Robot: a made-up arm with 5 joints.
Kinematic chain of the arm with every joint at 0, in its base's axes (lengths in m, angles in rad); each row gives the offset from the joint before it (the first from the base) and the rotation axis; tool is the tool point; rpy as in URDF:
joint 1: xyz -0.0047 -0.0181 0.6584 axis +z
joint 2: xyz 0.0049 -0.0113 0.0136 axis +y
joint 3: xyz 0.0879 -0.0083 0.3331 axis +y
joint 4: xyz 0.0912 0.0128 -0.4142 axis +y
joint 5: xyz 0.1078 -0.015 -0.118 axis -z
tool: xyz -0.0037 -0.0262 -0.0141 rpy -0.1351 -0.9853 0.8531
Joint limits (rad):
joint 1: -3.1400..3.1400
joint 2: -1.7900..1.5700
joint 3: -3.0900..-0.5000
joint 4: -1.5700..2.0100
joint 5: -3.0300..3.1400
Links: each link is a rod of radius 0.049 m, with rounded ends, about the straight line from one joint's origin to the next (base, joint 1, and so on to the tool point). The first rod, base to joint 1, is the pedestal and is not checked.
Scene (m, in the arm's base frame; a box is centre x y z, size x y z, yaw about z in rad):
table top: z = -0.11
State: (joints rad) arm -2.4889 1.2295 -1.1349 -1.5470 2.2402
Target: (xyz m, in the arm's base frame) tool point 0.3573 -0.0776 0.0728
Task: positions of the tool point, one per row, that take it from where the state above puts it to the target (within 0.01 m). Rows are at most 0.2 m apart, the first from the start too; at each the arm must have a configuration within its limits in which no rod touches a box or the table.
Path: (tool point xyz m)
1: -0.3193 -0.4482 0.3156
2: -0.1784 -0.5088 0.2780
3: -0.0293 -0.5217 0.2405
4: 0.1116 -0.4880 0.2037
5: 0.2295 -0.4142 0.1681
6: 0.3131 -0.3115 0.1340
7: 0.3560 -0.1942 0.1022
8: 0.3573 -0.0776 0.0728

